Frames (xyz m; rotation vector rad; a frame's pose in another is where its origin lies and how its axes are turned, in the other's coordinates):
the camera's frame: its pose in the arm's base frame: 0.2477 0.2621 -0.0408 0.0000 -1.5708 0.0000
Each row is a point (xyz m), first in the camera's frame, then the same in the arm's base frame.
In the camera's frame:
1: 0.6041 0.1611 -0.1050
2: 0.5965 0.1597 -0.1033
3: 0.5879 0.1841 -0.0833
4: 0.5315 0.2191 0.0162
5: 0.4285 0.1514 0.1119
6: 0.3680 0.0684 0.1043
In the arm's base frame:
1: 0.3527 0.4232 0.5633
2: 0.3510 0.4218 0.5557
3: 0.3310 0.4462 0.5471
4: 0.2315 0.4812 0.4907
5: 0.1358 0.4135 0.3877
6: 0.1434 0.3305 0.3272

